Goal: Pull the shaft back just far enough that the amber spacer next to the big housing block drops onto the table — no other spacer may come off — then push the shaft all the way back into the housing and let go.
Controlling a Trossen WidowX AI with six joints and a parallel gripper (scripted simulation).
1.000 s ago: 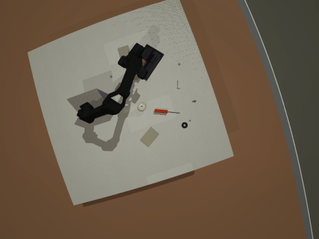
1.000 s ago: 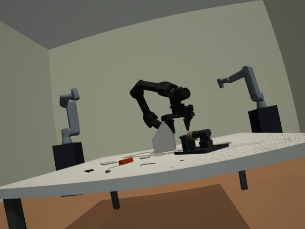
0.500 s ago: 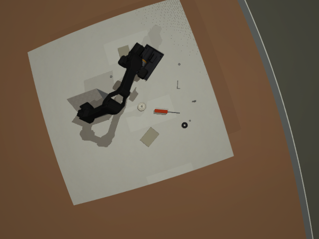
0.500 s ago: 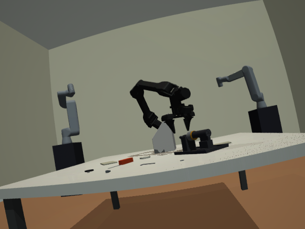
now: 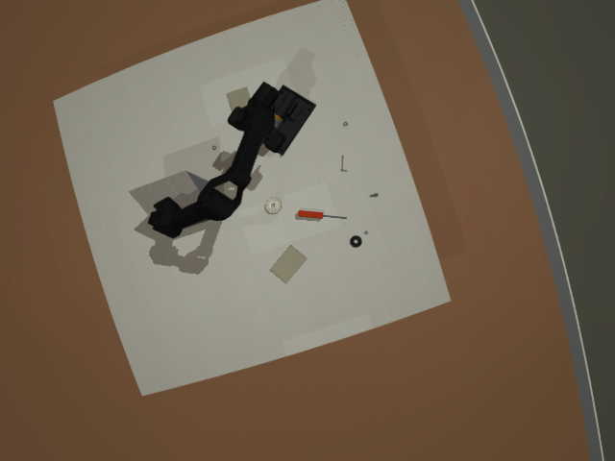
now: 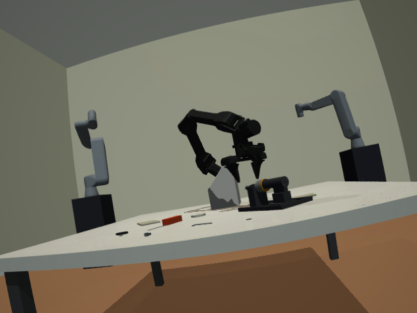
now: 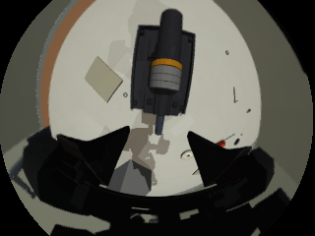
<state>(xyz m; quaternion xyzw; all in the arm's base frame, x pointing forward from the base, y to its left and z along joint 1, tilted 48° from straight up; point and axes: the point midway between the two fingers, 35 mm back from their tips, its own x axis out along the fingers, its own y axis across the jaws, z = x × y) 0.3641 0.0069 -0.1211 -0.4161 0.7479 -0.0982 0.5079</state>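
Right now my gripper tip is 4 cm short of the dark shaft, 2 cm to the right of it and 3 cm above it. Also, from my gripper tip: red-handled screwdriver 8 cm ahead, 33 cm to the right, 10 cm below; black fixture plate 11 cm ahead, 7 cm to the left, 6 cm below; amber spacer 8 cm ahead, 5 cm to the left, 3 cm below.
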